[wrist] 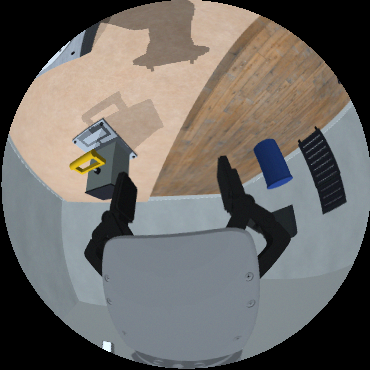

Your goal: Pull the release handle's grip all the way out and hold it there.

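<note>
The release handle's yellow grip [98, 157] is a rectangular loop on the side of a dark grey box [114, 162], at the left of the wrist view. A dark round part shows at the grip's lower side, against the box. The box stands on a light metal base plate [80, 141] on the table. My gripper [171, 172] is wide open with nothing between its fingers. Its left finger overlaps the lower right edge of the box in the view, and the yellow grip lies to the left of both fingers. How far the grip is pulled out is hard to tell.
The tan table [55, 105] ends at a curved edge, with wooden floor [260, 85] beyond. A blue barrel [272, 162] and a black slatted rack [316, 156] stand at the right. Part of a grey metal base [72, 54] shows at the upper left. Grey walls lie behind.
</note>
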